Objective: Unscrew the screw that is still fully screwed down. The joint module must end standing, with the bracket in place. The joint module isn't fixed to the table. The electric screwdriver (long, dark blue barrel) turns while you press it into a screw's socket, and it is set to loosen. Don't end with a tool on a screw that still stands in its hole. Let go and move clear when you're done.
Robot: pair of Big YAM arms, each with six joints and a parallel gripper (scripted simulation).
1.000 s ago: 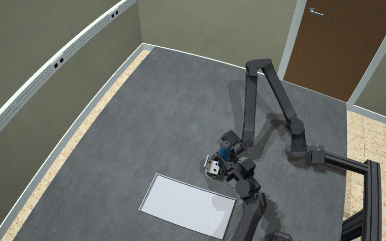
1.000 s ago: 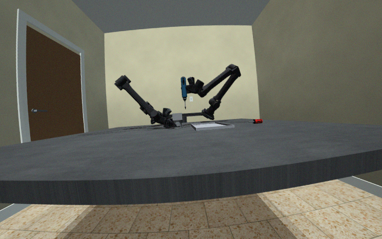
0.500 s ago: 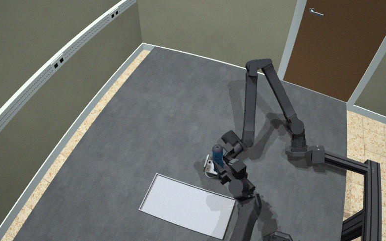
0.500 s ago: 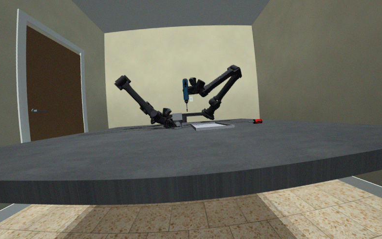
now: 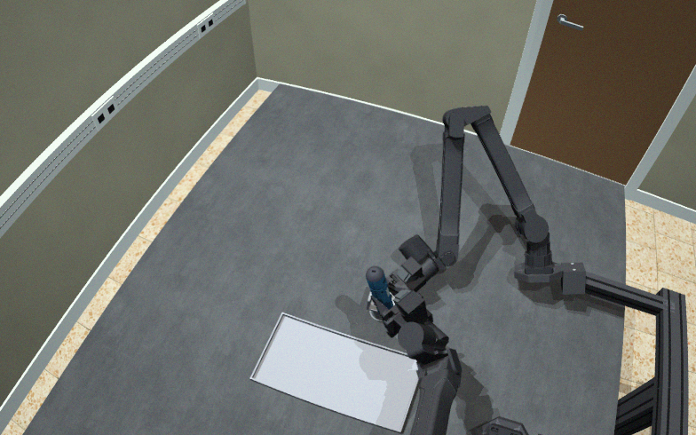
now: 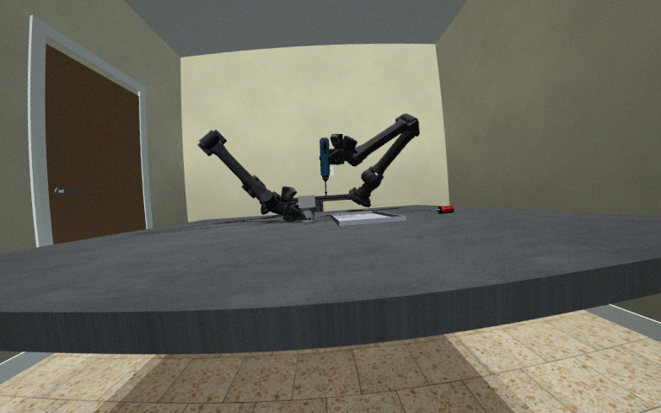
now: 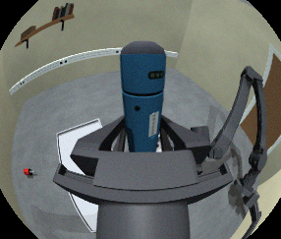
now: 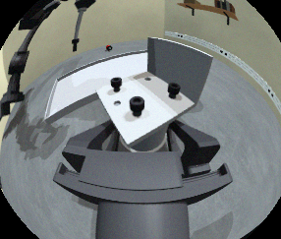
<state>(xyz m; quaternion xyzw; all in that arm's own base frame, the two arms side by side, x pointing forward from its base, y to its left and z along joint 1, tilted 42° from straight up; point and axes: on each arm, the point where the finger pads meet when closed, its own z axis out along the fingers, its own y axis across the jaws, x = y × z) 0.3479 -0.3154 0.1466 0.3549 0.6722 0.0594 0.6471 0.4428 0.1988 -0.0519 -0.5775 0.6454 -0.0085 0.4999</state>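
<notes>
Now: right hand 50 mm below the grey bracket. The rest, counted from my right hand: flat white tray: 220 mm to the left, 40 mm ahead, 20 mm below; red-handled screwdriver: 550 mm to the left, 100 mm ahead, 10 mm below.
</notes>
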